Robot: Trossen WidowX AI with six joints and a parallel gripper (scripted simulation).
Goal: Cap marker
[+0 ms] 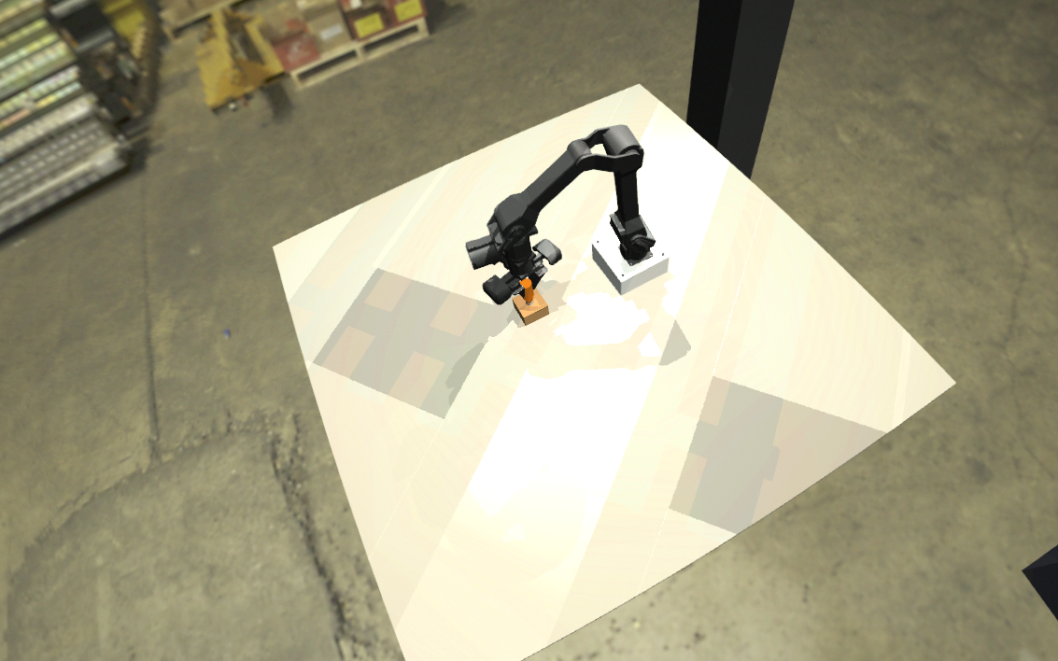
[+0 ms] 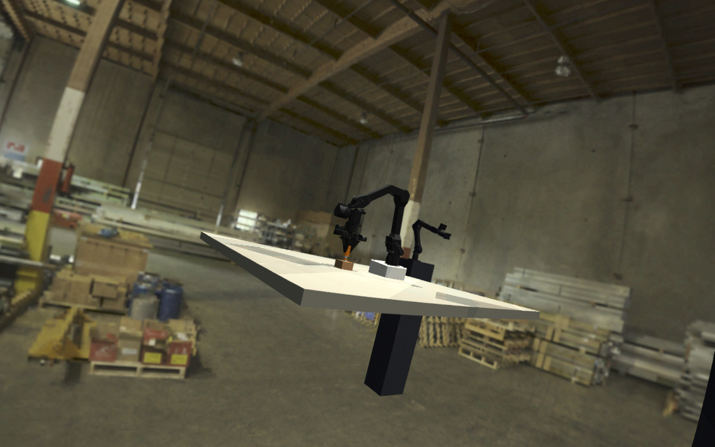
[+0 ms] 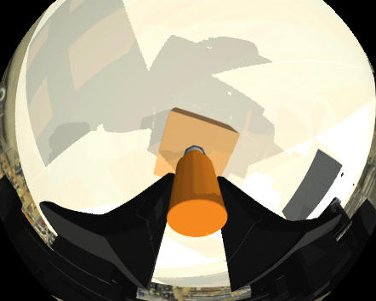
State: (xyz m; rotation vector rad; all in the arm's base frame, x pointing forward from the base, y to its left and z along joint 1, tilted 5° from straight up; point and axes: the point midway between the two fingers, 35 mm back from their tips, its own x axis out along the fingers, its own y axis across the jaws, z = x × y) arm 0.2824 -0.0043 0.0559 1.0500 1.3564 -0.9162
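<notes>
Now: gripper tip 10 mm below the orange cap. Round my gripper tip: holder block 60 mm below.
</notes>
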